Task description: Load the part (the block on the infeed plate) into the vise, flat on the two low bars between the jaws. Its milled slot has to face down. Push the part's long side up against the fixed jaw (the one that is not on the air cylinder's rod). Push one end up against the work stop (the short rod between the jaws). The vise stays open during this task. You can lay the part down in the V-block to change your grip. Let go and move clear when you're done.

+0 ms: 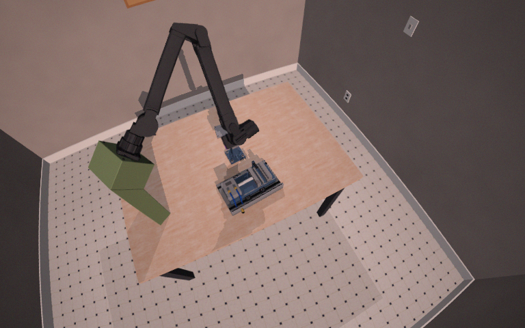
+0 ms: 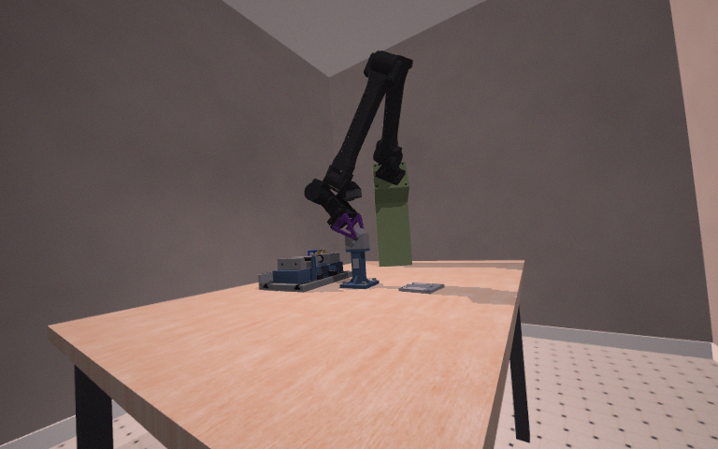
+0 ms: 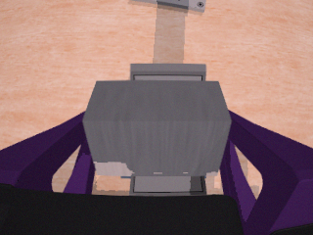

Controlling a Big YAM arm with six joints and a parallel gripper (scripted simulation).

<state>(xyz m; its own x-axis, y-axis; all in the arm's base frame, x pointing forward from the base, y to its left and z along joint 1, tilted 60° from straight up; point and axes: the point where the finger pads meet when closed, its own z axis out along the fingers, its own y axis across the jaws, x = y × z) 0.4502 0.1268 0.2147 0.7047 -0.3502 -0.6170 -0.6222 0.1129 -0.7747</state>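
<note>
My hand is right at the part. From my hand the other things lie so: work stop rod: 120 mm ahead, 130 mm to the right, 70 mm below; moving jaw: 110 mm ahead, 190 mm to the right, 80 mm below; cylinder rod: 70 mm ahead, 210 mm to the right, 80 mm below.
</note>
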